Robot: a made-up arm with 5 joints. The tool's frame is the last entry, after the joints.
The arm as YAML. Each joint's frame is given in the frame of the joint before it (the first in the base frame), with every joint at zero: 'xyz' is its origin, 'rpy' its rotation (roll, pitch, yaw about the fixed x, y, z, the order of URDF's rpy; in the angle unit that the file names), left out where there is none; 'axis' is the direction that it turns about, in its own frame. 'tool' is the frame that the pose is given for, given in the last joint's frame.
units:
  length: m
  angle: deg
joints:
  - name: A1
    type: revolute
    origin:
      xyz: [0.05, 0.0, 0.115]
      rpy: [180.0, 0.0, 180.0]
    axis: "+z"
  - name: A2
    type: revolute
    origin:
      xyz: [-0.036, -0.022, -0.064]
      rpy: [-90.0, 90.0, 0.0]
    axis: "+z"
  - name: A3
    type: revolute
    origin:
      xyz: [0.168, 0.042, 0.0]
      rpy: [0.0, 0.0, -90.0]
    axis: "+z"
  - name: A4
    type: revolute
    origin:
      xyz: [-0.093, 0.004, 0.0]
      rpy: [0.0, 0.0, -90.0]
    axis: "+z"
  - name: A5
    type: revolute
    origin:
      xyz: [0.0, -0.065, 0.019]
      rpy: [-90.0, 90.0, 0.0]
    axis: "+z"
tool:
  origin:
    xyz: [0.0, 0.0, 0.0]
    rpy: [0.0, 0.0, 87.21]
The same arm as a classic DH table. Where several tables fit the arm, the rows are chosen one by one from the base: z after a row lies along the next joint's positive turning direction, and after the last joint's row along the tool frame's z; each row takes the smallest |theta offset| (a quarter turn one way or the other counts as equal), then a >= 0, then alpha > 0; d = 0 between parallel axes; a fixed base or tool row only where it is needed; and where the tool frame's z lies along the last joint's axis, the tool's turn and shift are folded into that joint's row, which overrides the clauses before.
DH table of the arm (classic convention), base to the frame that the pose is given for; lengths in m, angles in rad. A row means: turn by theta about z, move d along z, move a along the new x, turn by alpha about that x. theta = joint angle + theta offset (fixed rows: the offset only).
base (fixed): d 0, theta_offset 0, a 0.05, alpha 3.1416
A1: d -0.179, theta_offset 0, a 0.036, alpha 1.5708
A2: d 0, theta_offset -1.3258, a 0.1732, alpha 0
A3: d 0, theta_offset 1.2828, a 0.0931, alpha 0
A4: d -0.003, theta_offset -1.5278, a 0, alpha 1.5708
A5: d -0.065, theta_offset -0.0487, a 0, alpha 0

